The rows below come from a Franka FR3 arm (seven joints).
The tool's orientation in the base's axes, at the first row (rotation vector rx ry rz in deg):
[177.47, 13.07, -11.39]
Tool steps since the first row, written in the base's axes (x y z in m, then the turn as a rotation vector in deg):
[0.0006, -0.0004, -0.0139, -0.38, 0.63, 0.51]
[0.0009, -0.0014, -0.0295, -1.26, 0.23, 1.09]
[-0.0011, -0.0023, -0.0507, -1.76, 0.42, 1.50]
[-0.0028, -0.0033, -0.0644, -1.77, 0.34, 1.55]
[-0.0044, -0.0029, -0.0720, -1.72, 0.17, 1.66]
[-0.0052, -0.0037, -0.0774, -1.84, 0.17, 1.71]
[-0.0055, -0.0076, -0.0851, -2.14, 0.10, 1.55]
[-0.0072, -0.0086, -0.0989, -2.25, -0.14, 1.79]
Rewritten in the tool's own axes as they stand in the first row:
[0.0023, 0.0002, 0.0137, -0.35, -0.67, -0.48]
[0.0045, 0.0009, 0.0292, -1.34, -0.39, -0.93]
[0.0051, 0.0011, 0.0505, -1.86, -0.65, -1.28]
[0.0051, 0.0016, 0.0643, -1.89, -0.57, -1.33]
[0.0046, 0.0008, 0.0720, -1.88, -0.39, -1.44]
[0.0044, 0.0013, 0.0775, -2.00, -0.41, -1.47]
[0.0045, 0.0050, 0.0853, -2.29, -0.38, -1.27]
[0.0045, 0.0055, 0.0993, -2.46, -0.16, -1.49]

